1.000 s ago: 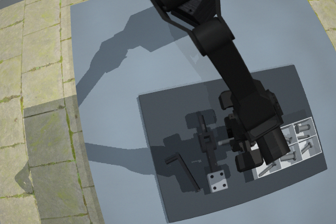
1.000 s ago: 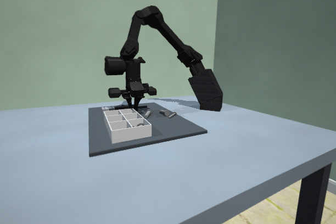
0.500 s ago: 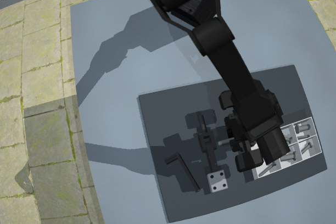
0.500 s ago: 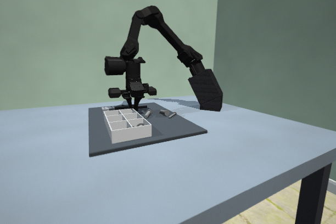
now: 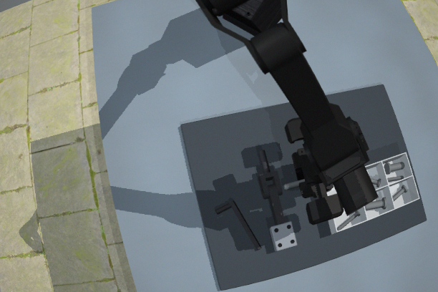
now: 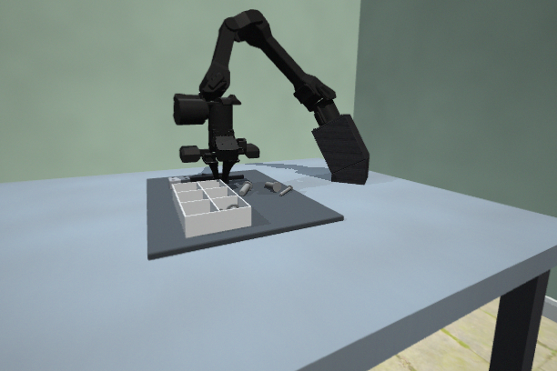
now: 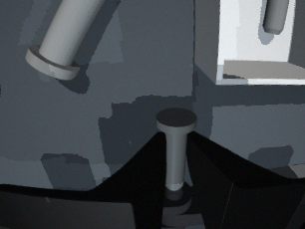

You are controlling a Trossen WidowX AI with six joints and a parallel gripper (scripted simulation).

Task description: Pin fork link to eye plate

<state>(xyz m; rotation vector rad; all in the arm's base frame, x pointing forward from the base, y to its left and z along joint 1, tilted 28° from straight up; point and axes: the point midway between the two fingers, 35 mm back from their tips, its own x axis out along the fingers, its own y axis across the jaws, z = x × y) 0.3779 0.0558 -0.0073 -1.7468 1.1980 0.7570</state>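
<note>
Right now the eye plate bar is 2 cm ahead of my hand, 6 cm to the right of it and 3 cm below it. Round my hand: dark L-shaped bar (4 cm ahead, 14 cm to the right, 4 cm below); then headed pin (1 cm to the right, 3 cm below); then base block (10 cm ahead, 6 cm to the right, 3 cm below).
</note>
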